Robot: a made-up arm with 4 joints.
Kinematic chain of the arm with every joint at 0, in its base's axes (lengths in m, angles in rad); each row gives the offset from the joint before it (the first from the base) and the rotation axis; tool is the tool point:
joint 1: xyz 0 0 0.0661 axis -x
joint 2: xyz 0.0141 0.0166 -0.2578 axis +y
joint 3: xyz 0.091 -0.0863 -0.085 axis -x
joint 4: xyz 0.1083 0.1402 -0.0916 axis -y
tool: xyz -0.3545 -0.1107 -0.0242
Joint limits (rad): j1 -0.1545..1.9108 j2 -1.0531..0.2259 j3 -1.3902..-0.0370 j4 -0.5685..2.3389
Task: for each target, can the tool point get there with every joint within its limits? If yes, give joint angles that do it. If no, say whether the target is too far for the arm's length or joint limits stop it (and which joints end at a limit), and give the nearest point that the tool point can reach.
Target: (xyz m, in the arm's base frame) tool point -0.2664 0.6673 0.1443
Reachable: no: joint limits stop it (at a limit: joint 1, joint 2, joint 3) | nearest point -0.0481 0.3405 -0.2522 | short by 0.558 m
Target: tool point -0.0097 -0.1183 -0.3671
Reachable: yes | joints 0.2329 -0.8044 -0.5723 -0.1712
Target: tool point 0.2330 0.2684 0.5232
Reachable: no: joint limits stop it (at a limit: joint 1, joint 2, joint 3, joint 4) | nearest point 0.3433 0.2434 0.1926 | short by 0.349 m
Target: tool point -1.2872 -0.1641 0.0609
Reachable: no: too far | nearest point -0.1775 -0.3955 0.0536 | short by 1.134 m
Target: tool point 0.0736 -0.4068 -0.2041
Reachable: yes | joints 1.0925 -0.9508 -0.7161 0.1042
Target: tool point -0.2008 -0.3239 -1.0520
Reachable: no: too far | nearest point 0.0012 -0.2189 -0.6896 | short by 0.428 m
